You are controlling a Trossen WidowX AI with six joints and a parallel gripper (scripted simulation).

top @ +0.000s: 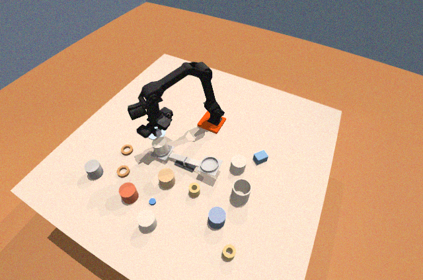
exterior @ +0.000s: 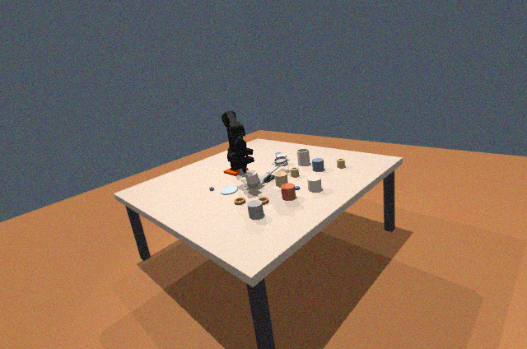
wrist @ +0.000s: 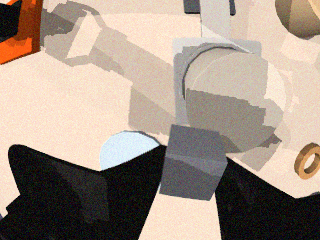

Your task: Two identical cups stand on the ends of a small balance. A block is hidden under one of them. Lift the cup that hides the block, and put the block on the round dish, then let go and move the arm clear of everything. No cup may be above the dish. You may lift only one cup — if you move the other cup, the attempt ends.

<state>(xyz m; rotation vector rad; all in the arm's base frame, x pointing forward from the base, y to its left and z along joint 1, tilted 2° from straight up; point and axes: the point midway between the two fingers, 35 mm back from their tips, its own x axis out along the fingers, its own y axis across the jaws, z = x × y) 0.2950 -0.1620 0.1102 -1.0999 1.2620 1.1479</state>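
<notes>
My gripper tip is now 6 cm past the round light blue dish, 7 cm to the left of it and 10 cm above it. Also, from my gripper tip: balance: 2 cm ahead, 17 cm to the left, 6 cm below; then tan cup: 14 cm ahead, 16 cm to the left, 7 cm below; then grey block: right at my gripper tip.
</notes>
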